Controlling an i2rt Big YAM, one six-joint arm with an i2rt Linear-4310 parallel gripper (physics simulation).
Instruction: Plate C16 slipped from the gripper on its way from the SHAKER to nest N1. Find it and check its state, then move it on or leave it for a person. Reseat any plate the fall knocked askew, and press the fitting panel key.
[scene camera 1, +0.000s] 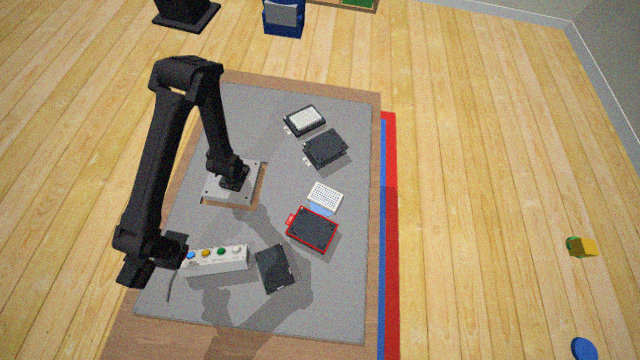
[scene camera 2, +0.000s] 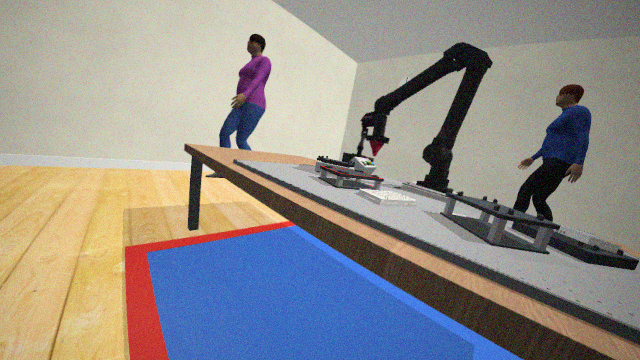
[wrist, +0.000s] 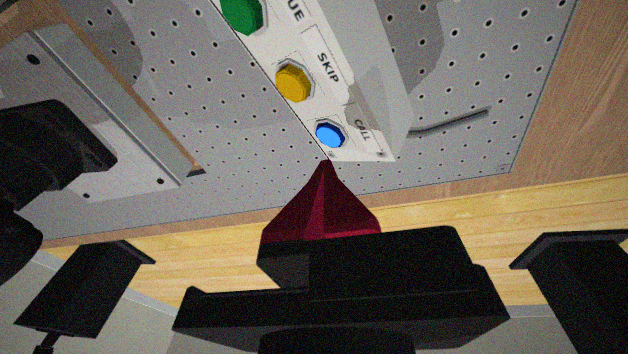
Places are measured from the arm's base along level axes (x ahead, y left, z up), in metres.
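Pixels of known places: gripper, between the fingertips: (scene camera 1: 186, 253) (scene camera 2: 374, 156) (wrist: 327, 166); arm's base, origin of its link: (scene camera 1: 235, 176) (scene camera 2: 434, 188) (wrist: 56, 138).
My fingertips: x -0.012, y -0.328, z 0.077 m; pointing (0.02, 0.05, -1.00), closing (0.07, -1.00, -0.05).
Observation:
For each thing: its top centre in the pictures, then the offset to it from my fingertips. "spot": a spot on its surface instead. Level surfaces: height alone.
- white well plate, centre of its top: (scene camera 2: 388, 194) (scene camera 1: 325, 196) dx +0.387, dy +0.356, dz -0.088 m
- grey perforated board, height of its surface: dz -0.102 m
- light blue patch, a spot on its surface: (scene camera 1: 320, 209) spot: dx +0.382, dy +0.299, dz -0.101 m
- red-framed nest, centre of its top: (scene camera 2: 352, 170) (scene camera 1: 312, 228) dx +0.371, dy +0.205, dz -0.056 m
- white plate, centre of its top: (scene camera 2: 571, 226) (scene camera 1: 305, 116) dx +0.203, dy +0.698, dz -0.056 m
- key panel, centre of its top: (wrist: 295, 34) (scene camera 1: 211, 258) (scene camera 2: 364, 158) dx +0.078, dy +0.007, dz -0.018 m
- blue CALL key, centre of its top: (wrist: 331, 140) dx +0.001, dy -0.003, dz -0.030 m
- yellow SKIP key, centre of its top: (wrist: 292, 89) dx +0.046, dy +0.018, dz -0.027 m
- green key, centre of its top: (wrist: 237, 10) dx +0.092, dy +0.037, dz -0.027 m
- dark slab, a spot on its surface: (scene camera 1: 273, 268) spot: dx +0.280, dy +0.033, dz -0.047 m
A white well plate (scene camera 1: 325, 196) (scene camera 2: 386, 196) lies flat and loose on the grey perforated board (scene camera 1: 268, 111), between nests, with a light blue patch (scene camera 1: 320, 209) at its near edge. Just beside it stands a red-framed nest (scene camera 1: 311, 228) (scene camera 2: 348, 175), empty. Another white plate (scene camera 1: 304, 118) sits in a dark nest at the back. A raised dark stand (scene camera 1: 325, 147) (scene camera 2: 496, 214) is empty. My gripper (wrist: 327, 166) (scene camera 2: 377, 147) is shut on nothing; its red tip hovers close above the left end of the key panel (scene camera 1: 214, 261) (scene camera 2: 363, 164), just short of the blue CALL key (wrist: 329, 134).
The panel also has a yellow SKIP key (wrist: 293, 82) and a green key (wrist: 243, 15). A dark slab (scene camera 1: 273, 268) lies right of the panel. Two people (scene camera 2: 250, 89) (scene camera 2: 559, 147) stand behind the table. A blue mat with a red border (scene camera 2: 291, 291) lies on the floor.

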